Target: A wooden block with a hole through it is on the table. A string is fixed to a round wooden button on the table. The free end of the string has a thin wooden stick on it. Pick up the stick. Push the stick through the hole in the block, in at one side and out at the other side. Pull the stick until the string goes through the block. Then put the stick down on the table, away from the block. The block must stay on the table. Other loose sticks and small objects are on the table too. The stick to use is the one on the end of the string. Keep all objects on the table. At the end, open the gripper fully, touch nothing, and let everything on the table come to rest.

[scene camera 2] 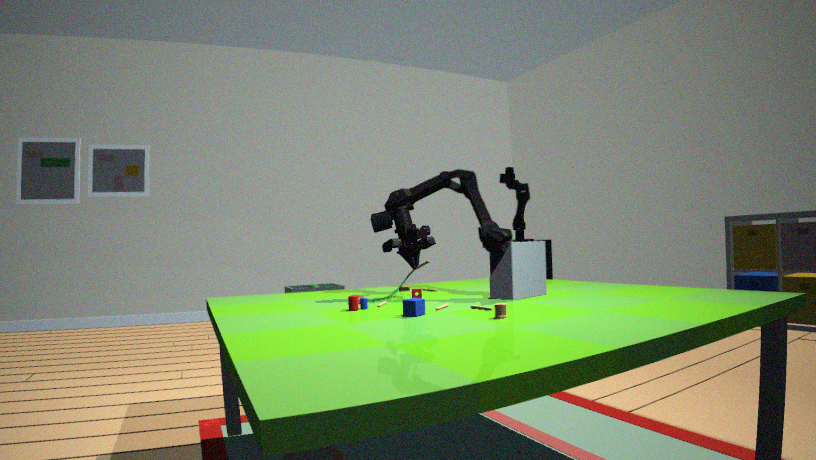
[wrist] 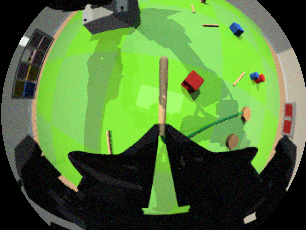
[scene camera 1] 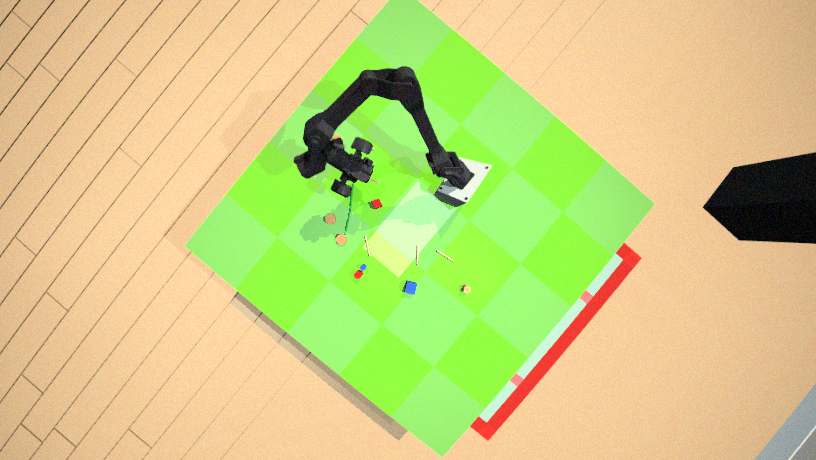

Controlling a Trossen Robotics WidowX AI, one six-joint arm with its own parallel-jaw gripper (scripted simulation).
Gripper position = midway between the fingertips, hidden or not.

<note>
In view: my gripper [scene camera 1: 363, 175].
My gripper also shows in scene camera 2 [scene camera 2: 416, 268] and in the wrist view [wrist: 161, 127].
</note>
